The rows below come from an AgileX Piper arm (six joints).
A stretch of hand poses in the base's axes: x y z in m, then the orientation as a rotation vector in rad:
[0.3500 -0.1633 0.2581 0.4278 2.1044 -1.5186]
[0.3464 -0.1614 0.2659 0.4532 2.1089 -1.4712]
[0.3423 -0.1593 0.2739 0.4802 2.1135 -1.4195]
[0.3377 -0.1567 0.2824 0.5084 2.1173 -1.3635]
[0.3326 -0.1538 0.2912 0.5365 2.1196 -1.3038]
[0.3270 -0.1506 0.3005 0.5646 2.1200 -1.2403]
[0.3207 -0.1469 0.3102 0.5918 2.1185 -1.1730]
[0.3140 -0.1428 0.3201 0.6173 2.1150 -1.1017]
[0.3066 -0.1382 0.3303 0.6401 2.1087 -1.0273]
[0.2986 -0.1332 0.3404 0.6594 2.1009 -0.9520]
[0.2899 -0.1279 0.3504 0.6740 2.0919 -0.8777]
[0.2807 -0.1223 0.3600 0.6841 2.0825 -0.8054]
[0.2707 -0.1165 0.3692 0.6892 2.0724 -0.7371]
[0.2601 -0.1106 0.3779 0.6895 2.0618 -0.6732]
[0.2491 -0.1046 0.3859 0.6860 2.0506 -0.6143]
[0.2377 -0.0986 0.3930 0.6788 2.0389 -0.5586]
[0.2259 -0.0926 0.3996 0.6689 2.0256 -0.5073]
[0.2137 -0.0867 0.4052 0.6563 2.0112 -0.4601]
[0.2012 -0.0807 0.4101 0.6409 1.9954 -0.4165]
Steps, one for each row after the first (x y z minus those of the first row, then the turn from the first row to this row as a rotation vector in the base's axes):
[-0.0036 0.0019 0.0078 0.0312 -0.0276 0.0038]
[-0.0077 0.0040 0.0158 0.0654 -0.0572 0.0080]
[-0.0123 0.0066 0.0243 0.1023 -0.0891 0.0128]
[-0.0174 0.0095 0.0331 0.1410 -0.1230 0.0189]
[-0.0230 0.0127 0.0424 0.1815 -0.1593 0.0264]
[-0.0293 0.0164 0.0521 0.2238 -0.1977 0.0357]
[-0.0360 0.0205 0.0620 0.2679 -0.2380 0.0475]
[-0.0434 0.0251 0.0722 0.3130 -0.2801 0.0623]
[-0.0514 0.0301 0.0823 0.3581 -0.3219 0.0794]
[-0.0601 0.0354 0.0923 0.4022 -0.3621 0.0991]
[-0.0693 0.0410 0.1019 0.4450 -0.3998 0.1207]
[-0.0793 0.0468 0.1111 0.4848 -0.4345 0.1442]
[-0.0899 0.0527 0.1198 0.5214 -0.4661 0.1695]
[-0.1009 0.0587 0.1278 0.5543 -0.4948 0.1957]
[-0.1123 0.0647 0.1349 0.5848 -0.5214 0.2236]
[-0.1241 0.0707 0.1415 0.6115 -0.5466 0.2525]
[-0.1363 0.0766 0.1471 0.6349 -0.5703 0.2823]
[-0.1488 0.0826 0.1520 0.6550 -0.5929 0.3135]

